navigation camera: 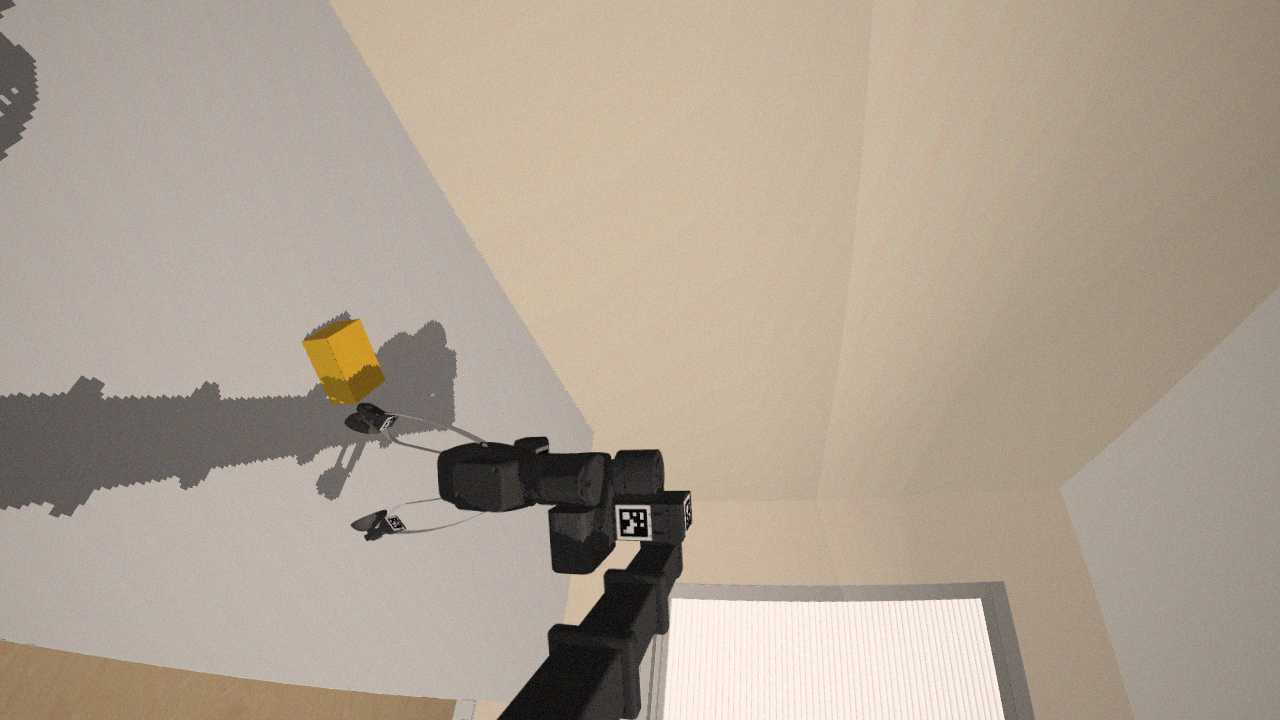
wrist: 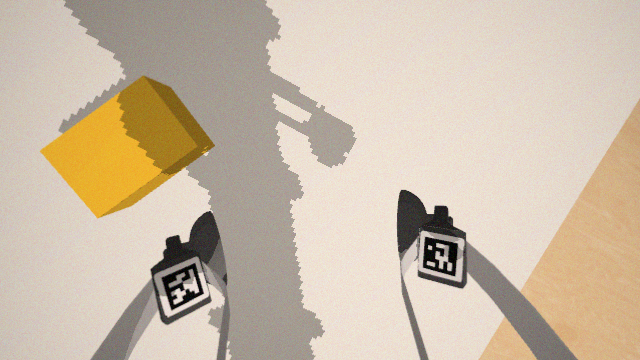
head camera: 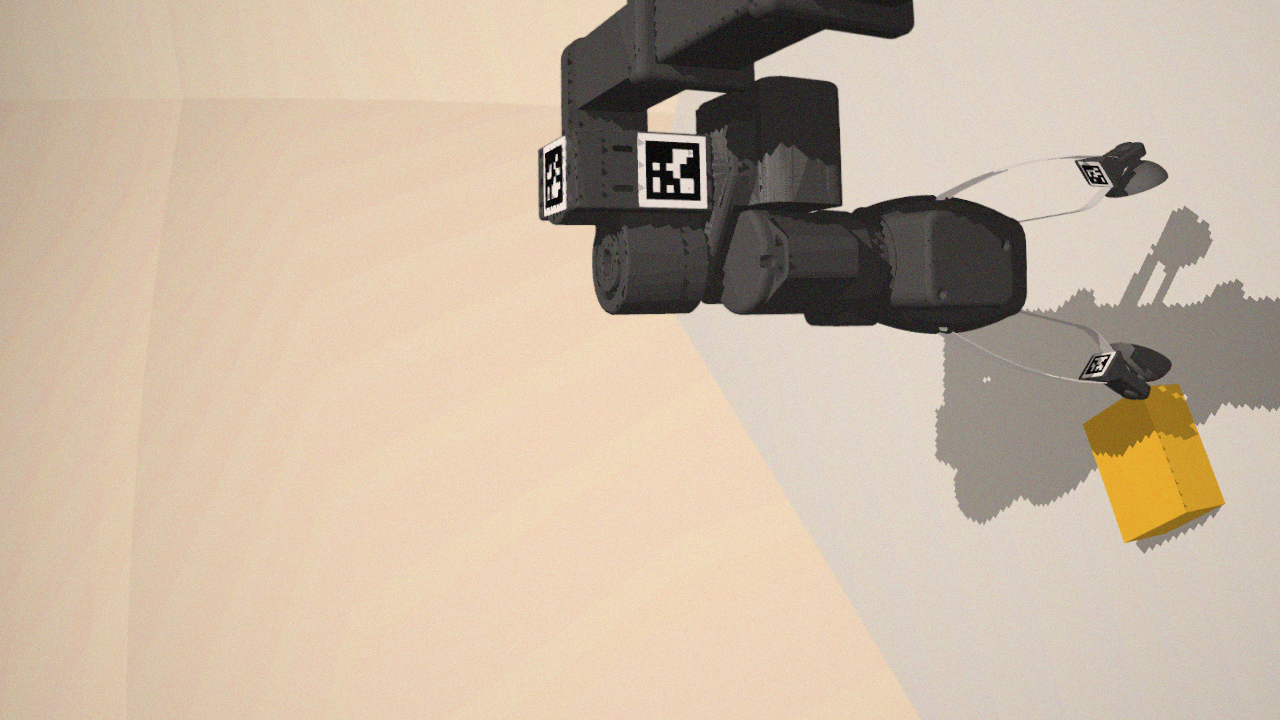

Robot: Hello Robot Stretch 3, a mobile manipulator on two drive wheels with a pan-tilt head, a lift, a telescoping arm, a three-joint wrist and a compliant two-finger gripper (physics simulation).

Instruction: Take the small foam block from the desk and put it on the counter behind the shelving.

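Frame: origin at the robot's base, x ahead, y left, z up, level; metres.
Seen in the pictures: gripper, fingertip midpoint: (navigation camera: 354, 471) (head camera: 1156, 271).
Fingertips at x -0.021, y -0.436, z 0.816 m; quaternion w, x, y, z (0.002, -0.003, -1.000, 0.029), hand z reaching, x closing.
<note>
A point is followed by its place in that frame.
The small foam block (head camera: 1152, 465) @[y -0.478, x 0.105, z 0.766 m] (navigation camera: 341, 358) @[y -0.469, x 0.109, z 0.766 m] (wrist: 120, 147) is a yellow-orange box on the white desk (head camera: 877, 501) @[y -0.862, x 0.190, z 0.721 m] (navigation camera: 179, 223) @[y -0.301, x 0.239, z 0.721 m] (wrist: 500, 100). My gripper (head camera: 1141, 268) @[y -0.436, x -0.021, z 0.815 m] (navigation camera: 365, 470) @[y -0.436, x -0.021, z 0.815 m] (wrist: 310, 226) @[y -0.436, x -0.021, z 0.815 m] is open and empty above the desk. In the wrist view the block lies left of the left finger and farther up the picture, outside the gap between the fingers. In the head camera view the lower fingertip overlaps the block's upper end. Part of the block is in the arm's shadow. The counter and the shelving do not show.
Beige walls (head camera: 402, 402) @[y -1.286, x 0.101, z 1.118 m] (navigation camera: 680, 223) @[y -0.909, x 0.358, z 1.119 m] rise beyond the desk's edge. A bright window (navigation camera: 832, 662) @[y -1.756, x -0.975, z 1.457 m] is at the bottom of the navigation camera view. Wood floor shows past the desk in the wrist view (wrist: 595, 240) and at the lower left of the navigation camera view.
</note>
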